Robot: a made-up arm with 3 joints.
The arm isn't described. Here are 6 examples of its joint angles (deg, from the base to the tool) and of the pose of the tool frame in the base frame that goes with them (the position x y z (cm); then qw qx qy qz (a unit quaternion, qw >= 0)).
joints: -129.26 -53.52 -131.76
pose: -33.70 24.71 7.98 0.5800 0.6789 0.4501 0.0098
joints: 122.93 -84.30 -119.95
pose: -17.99 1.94 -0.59 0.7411 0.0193 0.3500 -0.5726
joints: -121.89 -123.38 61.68
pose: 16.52 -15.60 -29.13 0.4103 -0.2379 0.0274 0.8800
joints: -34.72 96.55 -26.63
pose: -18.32 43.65 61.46 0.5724 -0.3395 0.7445 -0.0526
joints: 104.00 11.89 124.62
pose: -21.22 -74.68 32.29 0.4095 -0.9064 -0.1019 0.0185
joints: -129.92 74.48 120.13
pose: 19.96 28.08 -58.37 0.7932 -0.0679 -0.3473 -0.4956
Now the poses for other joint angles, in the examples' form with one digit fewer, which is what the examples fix.
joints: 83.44 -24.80 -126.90
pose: -33.4 -39.7 6.4 0.907 -0.362 0.056 -0.207
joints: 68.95 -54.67 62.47
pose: -15.9 7.0 59.5 0.365 0.810 -0.458 -0.026
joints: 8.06 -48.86 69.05
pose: -20.8 43.2 34.1 0.712 0.567 -0.356 0.210
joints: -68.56 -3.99 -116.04
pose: -28.8 36.6 43.3 0.040 0.999 0.032 0.014
